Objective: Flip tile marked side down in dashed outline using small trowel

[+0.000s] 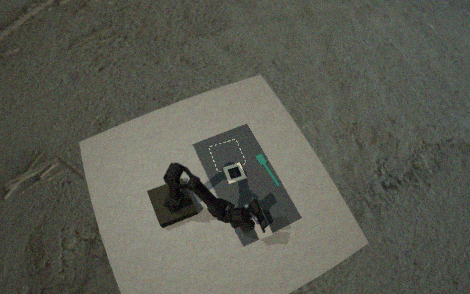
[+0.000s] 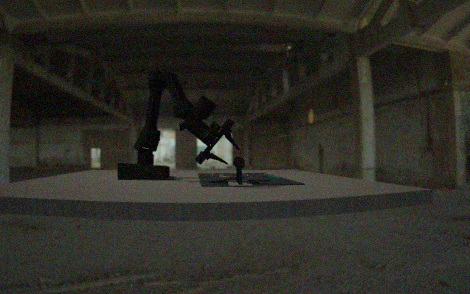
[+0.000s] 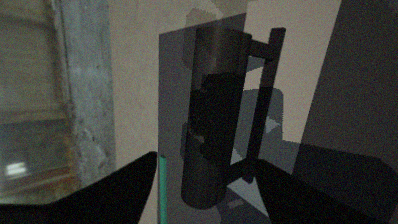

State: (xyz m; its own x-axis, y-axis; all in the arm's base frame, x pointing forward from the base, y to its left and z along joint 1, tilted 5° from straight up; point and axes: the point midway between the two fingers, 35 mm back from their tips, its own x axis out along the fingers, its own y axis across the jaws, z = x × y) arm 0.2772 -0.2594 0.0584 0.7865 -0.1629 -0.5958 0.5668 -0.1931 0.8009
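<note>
Now: the dark grey mat 19 cm to the left of my gripper tip, 11 cm below it and 9 cm ahead of it. The rest, counted from my gripper tip: small green trowel 23 cm ahead, 19 cm to the left, 9 cm below; tile 26 cm to the left, 8 cm below, 7 cm ahead.
</note>
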